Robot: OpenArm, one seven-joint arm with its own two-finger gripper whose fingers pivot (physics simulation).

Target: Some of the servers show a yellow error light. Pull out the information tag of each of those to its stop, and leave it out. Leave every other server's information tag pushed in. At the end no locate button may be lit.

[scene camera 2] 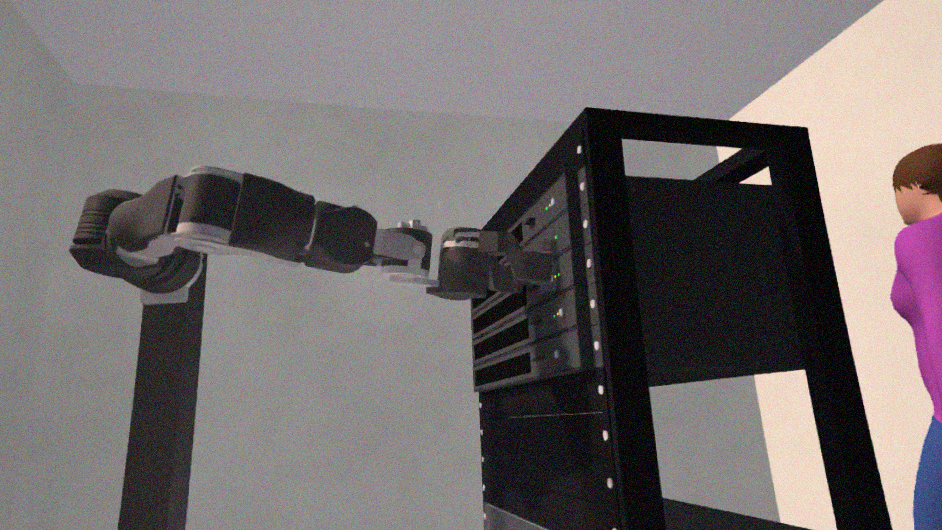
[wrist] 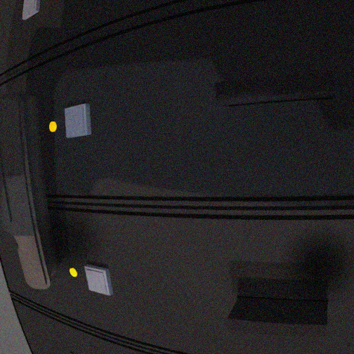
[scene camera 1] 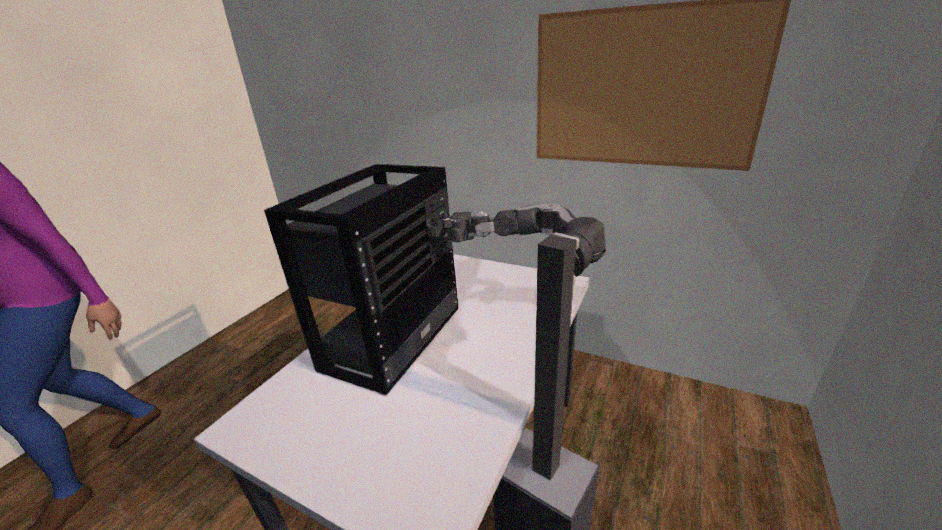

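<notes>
My gripper (scene camera 1: 440, 222) (scene camera 2: 550, 258) is partly open, with its fingers at the server fronts in the rack (scene camera 1: 370, 309) (scene camera 2: 622, 296). In the wrist view one finger shows along the left edge; contact cannot be told. An upper server (wrist: 150, 145) has a yellow light (wrist: 53, 126) beside an unlit pale locate button (wrist: 78, 120). The server below (wrist: 175, 250) has a yellow light (wrist: 73, 272) beside an unlit button (wrist: 98, 280). Dark recesses (wrist: 280, 95) (wrist: 282, 310) show at the right; tag positions there are unclear. In scene view 2 the fingers partly cover the middle servers.
The rack stands on a white table (scene camera 1: 395, 461). The arm reaches in from its dark post (scene camera 1: 553, 355) (scene camera 2: 161, 395). A person in a purple top (scene camera 1: 39, 257) (scene camera 2: 918, 283) is behind the rack. A brown board (scene camera 1: 658, 85) hangs on the wall.
</notes>
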